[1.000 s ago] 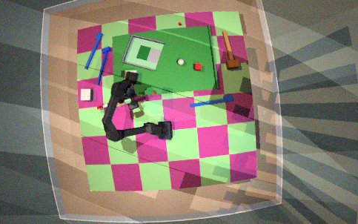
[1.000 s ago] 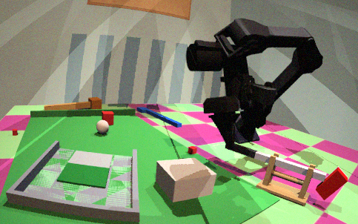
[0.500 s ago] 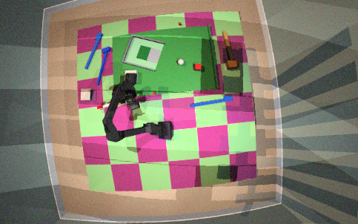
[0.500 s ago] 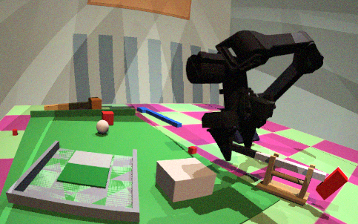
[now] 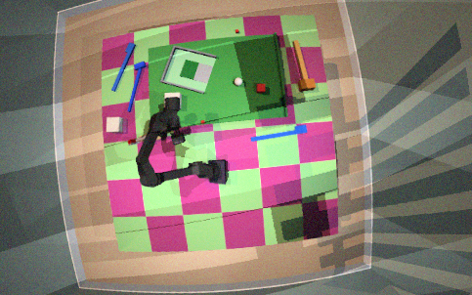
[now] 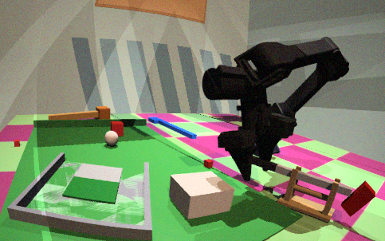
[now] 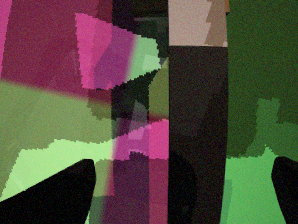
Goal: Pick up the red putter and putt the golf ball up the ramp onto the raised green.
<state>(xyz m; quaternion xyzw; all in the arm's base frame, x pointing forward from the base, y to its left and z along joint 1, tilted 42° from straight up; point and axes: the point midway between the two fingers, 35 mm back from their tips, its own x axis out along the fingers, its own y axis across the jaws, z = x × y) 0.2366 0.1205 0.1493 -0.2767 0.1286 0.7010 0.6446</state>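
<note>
My gripper tip is 3 cm past the red putter, 11 cm to the right of it and 3 cm below it. Also, from my gripper tip: wooden rack (3 cm behind, 13 cm to the left); grey walled frame (31 cm ahead, 7 cm to the right, 3 cm below); green mat (24 cm ahead, 22 cm to the right, 3 cm below).
</note>
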